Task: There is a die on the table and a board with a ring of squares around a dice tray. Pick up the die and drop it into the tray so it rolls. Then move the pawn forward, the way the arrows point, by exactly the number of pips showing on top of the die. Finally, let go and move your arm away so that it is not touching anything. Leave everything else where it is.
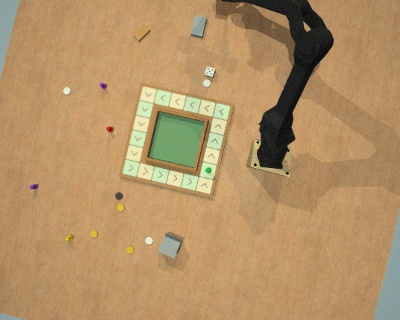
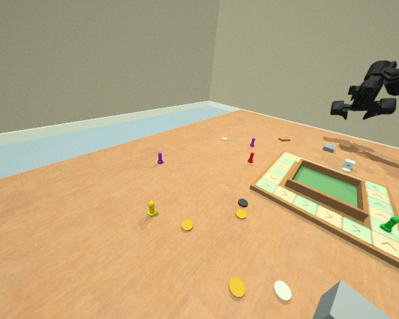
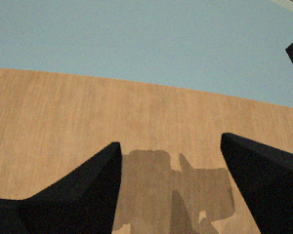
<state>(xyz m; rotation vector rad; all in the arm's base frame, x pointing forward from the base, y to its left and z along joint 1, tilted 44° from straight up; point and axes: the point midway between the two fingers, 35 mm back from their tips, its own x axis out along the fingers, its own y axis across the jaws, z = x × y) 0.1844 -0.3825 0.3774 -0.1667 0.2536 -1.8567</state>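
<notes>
My gripper tip is 20 mm short of the white die, 320 mm to the right of it and 100 mm above it. From my gripper tip the other things lie so: green dice tray (90 mm ahead, 530 mm to the left, 100 mm below); red pawn (300 mm ahead, 520 mm to the left, 90 mm below); tan block (230 mm ahead, 220 mm to the left, 100 mm below).
</notes>
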